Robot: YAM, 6 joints.
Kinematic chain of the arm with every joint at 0, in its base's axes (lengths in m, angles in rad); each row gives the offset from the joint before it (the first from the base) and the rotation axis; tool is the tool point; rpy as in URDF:
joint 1: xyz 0 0 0.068 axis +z
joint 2: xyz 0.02 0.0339 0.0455 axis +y
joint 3: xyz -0.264 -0.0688 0 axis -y
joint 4: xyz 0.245 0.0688 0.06 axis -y
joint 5: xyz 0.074 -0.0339 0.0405 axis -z
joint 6: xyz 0.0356 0 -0.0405 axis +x
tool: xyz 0 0 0 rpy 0 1.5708 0
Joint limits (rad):
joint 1: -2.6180..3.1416
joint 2: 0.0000..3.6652
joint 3: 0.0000..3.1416
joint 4: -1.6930..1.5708
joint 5: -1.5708..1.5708
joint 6: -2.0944..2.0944
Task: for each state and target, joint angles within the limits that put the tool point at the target. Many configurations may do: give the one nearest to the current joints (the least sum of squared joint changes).
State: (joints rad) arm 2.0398 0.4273 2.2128 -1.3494 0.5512 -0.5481
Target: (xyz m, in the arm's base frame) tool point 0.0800 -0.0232 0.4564
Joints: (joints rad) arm 2.5834 0.5081 1.6979 -1.5450 0.6911 -0.5481
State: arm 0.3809 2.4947 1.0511 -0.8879 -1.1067 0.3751
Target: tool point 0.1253 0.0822 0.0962
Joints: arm 0.3679 1.9397 0.5940 -1.3603 -1.0942 0.3751
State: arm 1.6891 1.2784 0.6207 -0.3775 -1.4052 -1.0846
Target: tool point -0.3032 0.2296 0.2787
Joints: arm 2.4028 1.7293 1.2866 -0.1261 -1.3125 -1.0846
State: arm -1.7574 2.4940 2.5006 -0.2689 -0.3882 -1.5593
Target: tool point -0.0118 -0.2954 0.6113
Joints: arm -1.6641 1.7167 2.4905 -0.5599 -0.4588 -1.5593
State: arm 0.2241 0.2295 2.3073 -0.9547 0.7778 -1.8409
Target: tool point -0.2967 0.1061 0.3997
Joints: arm -0.4181 0.0483 1.9934 -1.2126 0.7218 -1.8409
